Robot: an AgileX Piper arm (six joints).
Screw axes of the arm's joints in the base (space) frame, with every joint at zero. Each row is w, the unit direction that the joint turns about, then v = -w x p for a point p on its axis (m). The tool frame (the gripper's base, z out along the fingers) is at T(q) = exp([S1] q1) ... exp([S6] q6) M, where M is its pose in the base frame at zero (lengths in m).
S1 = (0, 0, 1, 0.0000, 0.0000, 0.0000)
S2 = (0, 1, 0, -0.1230, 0.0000, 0.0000)
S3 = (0, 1, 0, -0.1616, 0.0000, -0.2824)
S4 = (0.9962, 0, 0.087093, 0.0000, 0.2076, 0.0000)
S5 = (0, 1, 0, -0.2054, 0.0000, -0.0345)
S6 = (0.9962, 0, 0.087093, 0.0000, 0.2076, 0.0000)
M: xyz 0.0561 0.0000 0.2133 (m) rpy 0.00 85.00 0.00 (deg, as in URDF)
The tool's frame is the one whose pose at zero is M.
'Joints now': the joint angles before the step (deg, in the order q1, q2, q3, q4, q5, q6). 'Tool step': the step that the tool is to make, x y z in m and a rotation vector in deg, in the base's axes. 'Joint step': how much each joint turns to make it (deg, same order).
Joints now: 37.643 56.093 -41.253 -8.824 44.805 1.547
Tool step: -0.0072 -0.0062 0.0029 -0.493 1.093 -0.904
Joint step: -0.025 -1.893 0.002 0.077 3.148 0.482
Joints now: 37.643 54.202 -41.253 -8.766 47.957 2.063
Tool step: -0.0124 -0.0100 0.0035 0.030 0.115 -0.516
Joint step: -0.005 -3.725 0.808 0.118 3.031 0.051
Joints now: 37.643 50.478 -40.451 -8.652 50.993 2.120
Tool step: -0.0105 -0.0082 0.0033 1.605 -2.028 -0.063
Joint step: -0.043 -3.952 1.255 0.034 0.112 0.001
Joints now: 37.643 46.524 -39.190 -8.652 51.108 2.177
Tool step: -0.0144 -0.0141 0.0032 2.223 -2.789 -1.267
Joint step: -1.123 -5.835 1.766 0.039 0.520 0.085
